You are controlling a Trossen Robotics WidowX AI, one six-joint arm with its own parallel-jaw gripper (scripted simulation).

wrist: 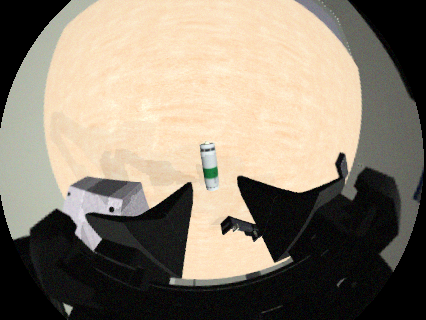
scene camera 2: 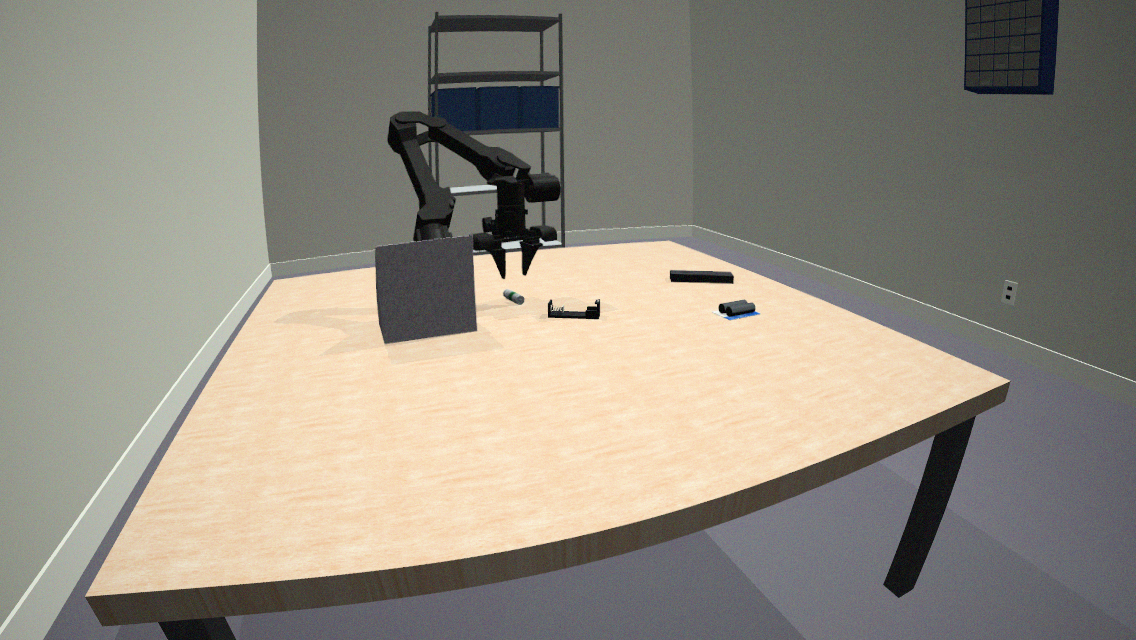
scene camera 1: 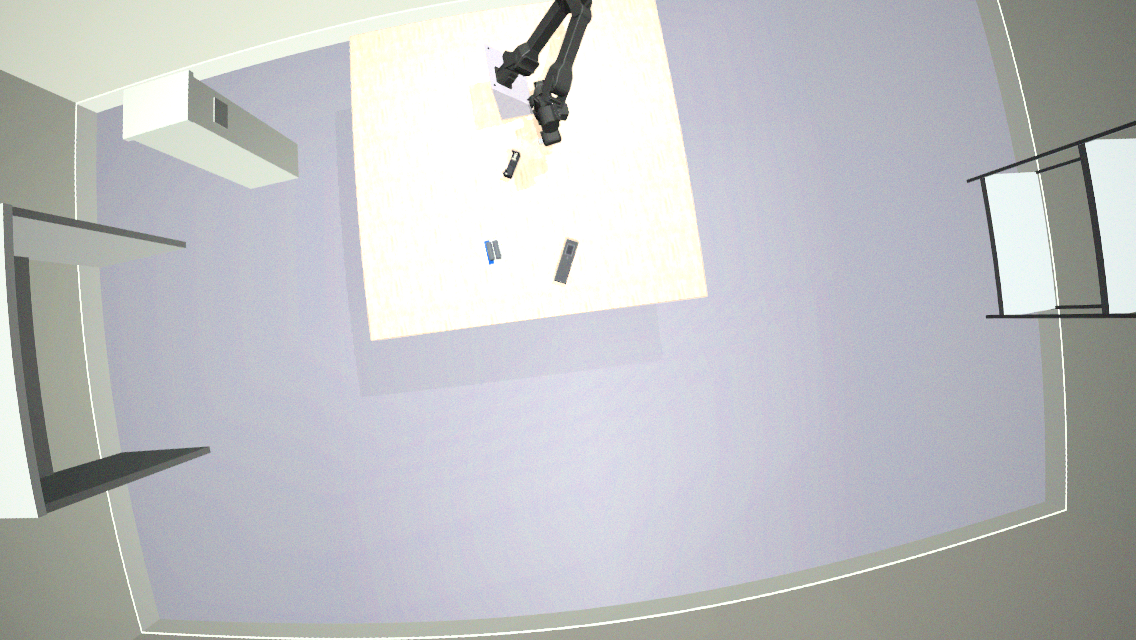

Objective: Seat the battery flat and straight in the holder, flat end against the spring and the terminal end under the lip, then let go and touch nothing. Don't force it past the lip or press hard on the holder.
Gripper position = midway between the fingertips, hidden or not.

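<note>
Gripper (scene camera 2: 513,277) visible. Long dark bar (scene camera 2: 718,277) too. Also the gripper (wrist: 215,183).
</note>
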